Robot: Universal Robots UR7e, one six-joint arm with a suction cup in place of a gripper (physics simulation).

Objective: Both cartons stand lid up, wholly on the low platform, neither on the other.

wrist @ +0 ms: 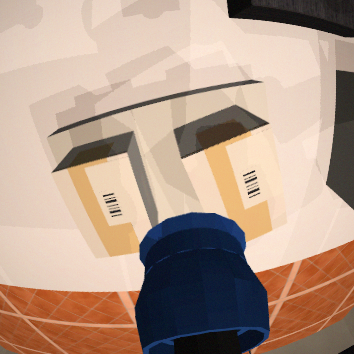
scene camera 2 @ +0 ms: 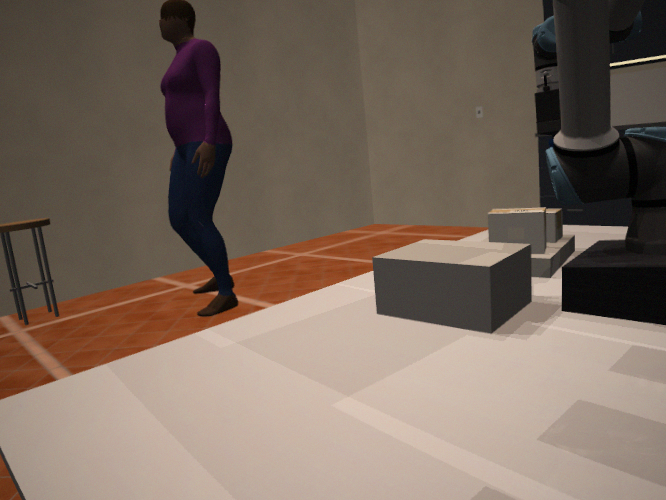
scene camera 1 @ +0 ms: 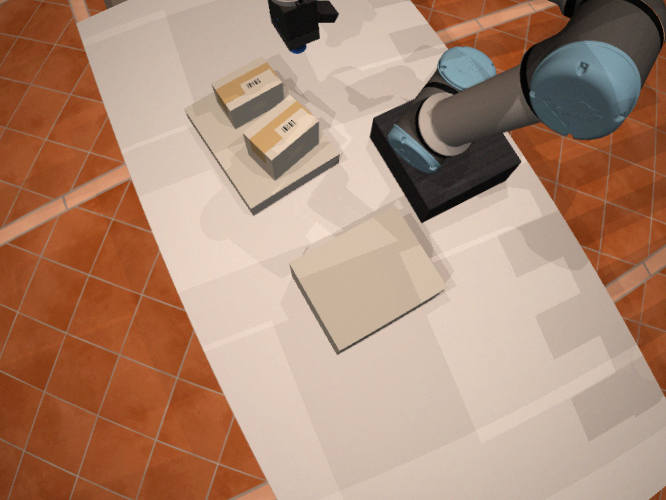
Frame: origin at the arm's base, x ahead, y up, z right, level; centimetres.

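Where they show: hand at its tool point: point(wrist: 193, 254).
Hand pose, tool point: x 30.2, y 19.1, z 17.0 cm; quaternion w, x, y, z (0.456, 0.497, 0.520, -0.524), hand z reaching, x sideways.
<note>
Things, the pixels of their centre, and the offset from my tool point. Level surfaces: height alone.
- front carton at the middle of its body: point(wrist: 230, 174) point(scene camera 1: 282, 138) point(scene camera 2: 517, 230) dx +7.2, dy -19.4, dz -8.1 cm
- back carton at the middle of its body: point(wrist: 111, 196) point(scene camera 1: 248, 92) point(scene camera 2: 534, 225) dx +10.3, dy -20.5, dz +7.2 cm
- low platform at the middle of its body: point(wrist: 170, 175) point(scene camera 1: 260, 134) point(scene camera 2: 519, 252) dx +10.9, dy -27.0, dz -1.0 cm
- taller beige block at the middle of its body: point(scene camera 2: 453, 279) point(scene camera 1: 366, 281) dx +2.0, dy -23.4, dz -44.0 cm
- white table at its surface level: dy -29.4 cm
The front carton point(scene camera 1: 282, 134) point(scene camera 2: 516, 228) point(wrist: 252, 185) and the back carton point(scene camera 1: 248, 91) point(scene camera 2: 554, 224) point(wrist: 107, 200) stand side by side, with a gap between them, on the low platform point(scene camera 1: 258, 194) point(scene camera 2: 560, 255) point(wrist: 155, 120). Both are upright, with tan band and barcode label on top. Neither is on the other, and both footprints look to be within the platform's edges. My gripper point(scene camera 1: 297, 49) point(wrist: 192, 225), a blue suction cup, is open and holds nothing. It hangs in the air beyond the cartons in scene camera 1, and its cup overlaps part of both cartons in the wrist view.
A taller beige block point(scene camera 1: 365, 285) point(scene camera 2: 433, 287) stands on the white table point(scene camera 1: 387, 403) in front of the low platform. My black base point(scene camera 1: 457, 188) point(scene camera 2: 597, 285) point(wrist: 295, 12) is to the platform's right. A person point(scene camera 2: 196, 107) stands beyond the table.
</note>
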